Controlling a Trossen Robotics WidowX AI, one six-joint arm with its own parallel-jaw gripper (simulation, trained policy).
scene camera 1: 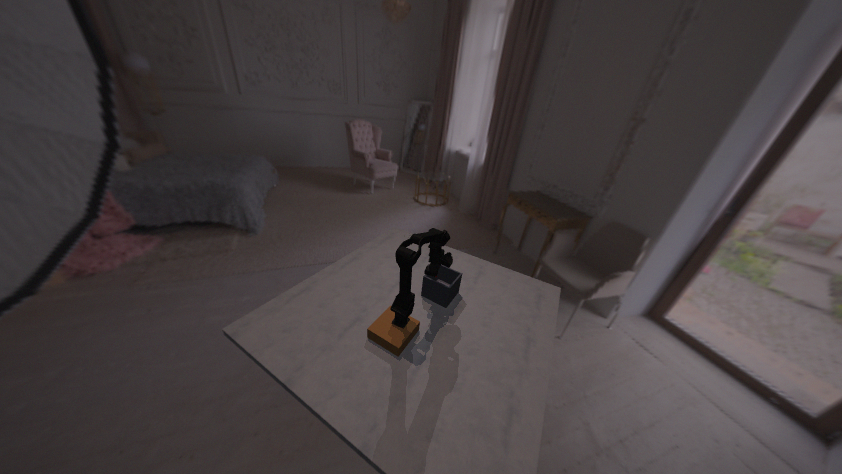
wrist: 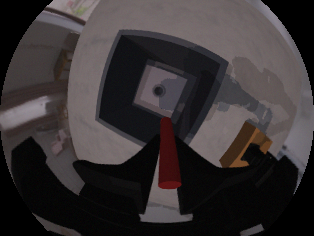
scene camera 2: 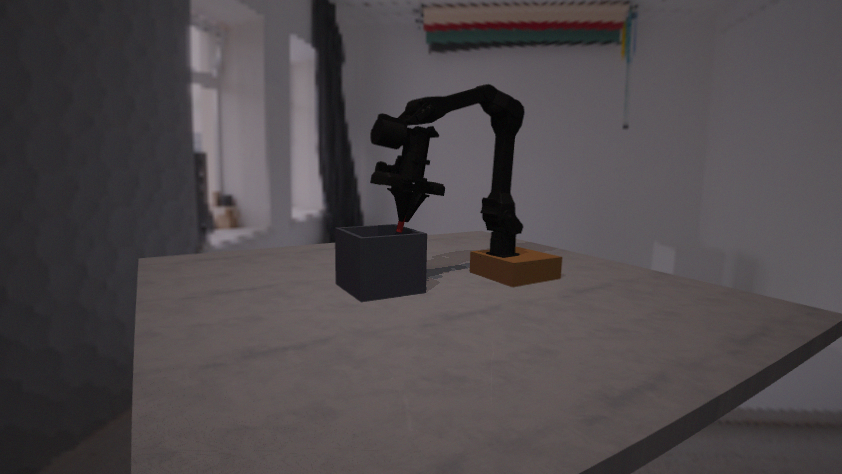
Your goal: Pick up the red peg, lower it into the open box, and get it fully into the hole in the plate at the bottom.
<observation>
I see my gripper [scene camera 2: 403, 221], a dark box [scene camera 2: 375, 262], a red peg [wrist: 169, 175] and a pale plate [wrist: 154, 78].
The dark box is seen too in scene camera 1 [scene camera 1: 437, 292] and in the wrist view [wrist: 132, 50]. My gripper is seen too in the wrist view [wrist: 165, 138]. Scene camera 2 does not show the pale plate, which is hidden by the dark box.
</observation>
